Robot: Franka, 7 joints.
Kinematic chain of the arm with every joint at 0, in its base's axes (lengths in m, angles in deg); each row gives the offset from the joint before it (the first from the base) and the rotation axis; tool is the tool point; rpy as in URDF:
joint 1: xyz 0 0 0.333 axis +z
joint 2: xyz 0 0 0 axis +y
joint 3: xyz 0 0 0.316 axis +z
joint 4: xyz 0.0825 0 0 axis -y
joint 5: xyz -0.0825 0 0.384 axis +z
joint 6: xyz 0 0 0 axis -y
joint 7: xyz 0.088 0 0 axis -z
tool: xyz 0 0 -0.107 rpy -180 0 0
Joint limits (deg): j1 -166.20..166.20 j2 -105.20..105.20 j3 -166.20..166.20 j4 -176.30..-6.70 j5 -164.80..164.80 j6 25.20..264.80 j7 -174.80..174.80
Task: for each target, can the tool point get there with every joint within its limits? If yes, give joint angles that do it. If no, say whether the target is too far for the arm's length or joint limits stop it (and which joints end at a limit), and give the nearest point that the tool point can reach.
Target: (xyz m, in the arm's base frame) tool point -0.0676 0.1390 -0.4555
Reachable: no: joint limits stop it (at a limit: joint 2) | nearest point -0.0771 0.1585 -0.3499 | short by 0.108 m
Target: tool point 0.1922 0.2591 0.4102
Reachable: yes | joints -59.88 47.25 139.40 -155.81 102.44 217.31 6.55
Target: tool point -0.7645 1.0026 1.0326
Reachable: no: too far | nearest point -0.4549 0.5965 0.7492 | short by 0.584 m
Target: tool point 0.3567 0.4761 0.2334
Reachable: yes | joints 111.51 66.19 -55.47 -104.15 109.88 196.70 -38.28
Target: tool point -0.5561 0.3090 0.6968
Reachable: yes | joints -138.09 27.45 -89.92 -88.43 110.19 133.70 128.26
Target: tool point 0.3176 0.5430 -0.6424
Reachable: no: too far | nearest point 0.2480 0.4240 -0.3184 | short by 0.352 m
